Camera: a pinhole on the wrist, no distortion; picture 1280 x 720 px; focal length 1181.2 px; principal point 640.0 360.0 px. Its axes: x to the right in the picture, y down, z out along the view. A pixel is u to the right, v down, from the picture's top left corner.
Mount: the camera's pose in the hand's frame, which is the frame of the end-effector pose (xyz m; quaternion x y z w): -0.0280 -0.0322 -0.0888 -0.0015 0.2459 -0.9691 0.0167
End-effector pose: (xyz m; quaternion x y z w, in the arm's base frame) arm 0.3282 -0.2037 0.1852 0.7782 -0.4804 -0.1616 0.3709
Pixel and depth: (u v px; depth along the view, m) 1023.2 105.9 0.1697
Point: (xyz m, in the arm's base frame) 0.2931 -0.1432 0.0638
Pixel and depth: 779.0 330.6 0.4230
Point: 0.2596 -0.2019 -0.1818
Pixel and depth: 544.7 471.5 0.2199
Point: 0.3642 -0.1967 0.0075
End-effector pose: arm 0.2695 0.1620 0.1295 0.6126 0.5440 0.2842 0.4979
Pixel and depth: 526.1 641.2 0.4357
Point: 0.3666 0.0804 -0.2617
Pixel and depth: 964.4 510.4 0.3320
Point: 0.3153 -0.0215 -0.1229
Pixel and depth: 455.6 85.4 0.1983
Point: 0.3336 0.1256 0.0136
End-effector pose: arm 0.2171 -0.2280 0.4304 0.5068 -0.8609 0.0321 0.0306
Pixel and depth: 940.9 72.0 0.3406
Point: 0.3759 -0.2109 0.1750
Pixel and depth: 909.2 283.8 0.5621
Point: 0.5200 -0.2649 0.0039
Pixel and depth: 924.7 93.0 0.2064
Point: 0.3318 -0.2151 0.3119
